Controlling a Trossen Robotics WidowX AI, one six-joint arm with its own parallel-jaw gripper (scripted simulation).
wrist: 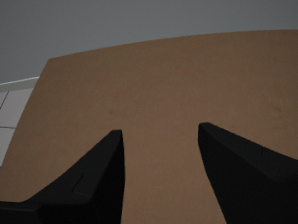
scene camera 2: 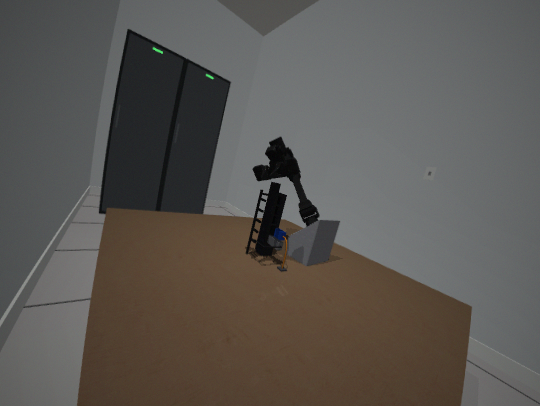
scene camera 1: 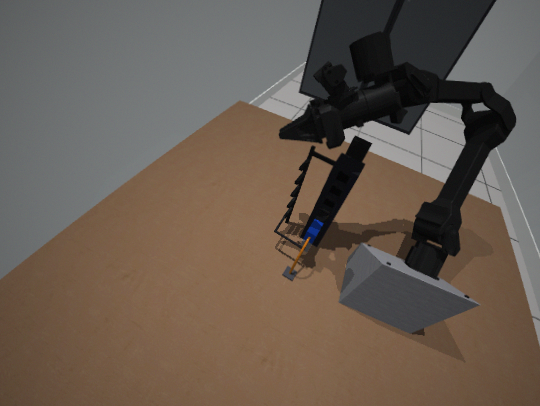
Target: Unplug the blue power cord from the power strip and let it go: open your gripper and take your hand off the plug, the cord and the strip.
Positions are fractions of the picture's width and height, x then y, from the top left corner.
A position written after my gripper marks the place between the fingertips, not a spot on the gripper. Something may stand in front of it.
my gripper: wrist 0.54, 0.61; scene camera 2 0.49, 0.44; scene camera 1 0.52, 0.33
